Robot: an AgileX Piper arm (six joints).
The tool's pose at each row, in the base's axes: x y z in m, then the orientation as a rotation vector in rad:
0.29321 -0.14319 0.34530 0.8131 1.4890 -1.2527
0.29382 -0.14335 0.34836 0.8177 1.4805 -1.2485
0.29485 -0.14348 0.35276 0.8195 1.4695 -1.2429
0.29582 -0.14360 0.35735 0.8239 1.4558 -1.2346
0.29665 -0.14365 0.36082 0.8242 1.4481 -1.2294
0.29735 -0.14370 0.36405 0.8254 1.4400 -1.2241
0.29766 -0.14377 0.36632 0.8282 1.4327 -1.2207
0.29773 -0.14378 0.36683 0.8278 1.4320 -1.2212
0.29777 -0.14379 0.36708 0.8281 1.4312 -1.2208
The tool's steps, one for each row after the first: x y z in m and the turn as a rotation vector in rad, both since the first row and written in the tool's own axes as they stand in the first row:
-0.00307 -0.00040 0.00038 0.0018 -0.0031 0.0088
-0.00755 -0.00082 0.00086 0.0021 -0.0096 0.0187
-0.01219 -0.00135 0.00133 0.0026 -0.0164 0.0326
-0.01573 -0.00165 0.00167 0.0015 -0.0214 0.0400
-0.01900 -0.00199 0.00196 0.0009 -0.0262 0.0480
-0.02125 -0.00241 0.00216 0.0021 -0.0296 0.0550
-0.02175 -0.00251 0.00220 0.0025 -0.0303 0.0549
-0.02200 -0.00255 0.00223 0.0026 -0.0307 0.0557

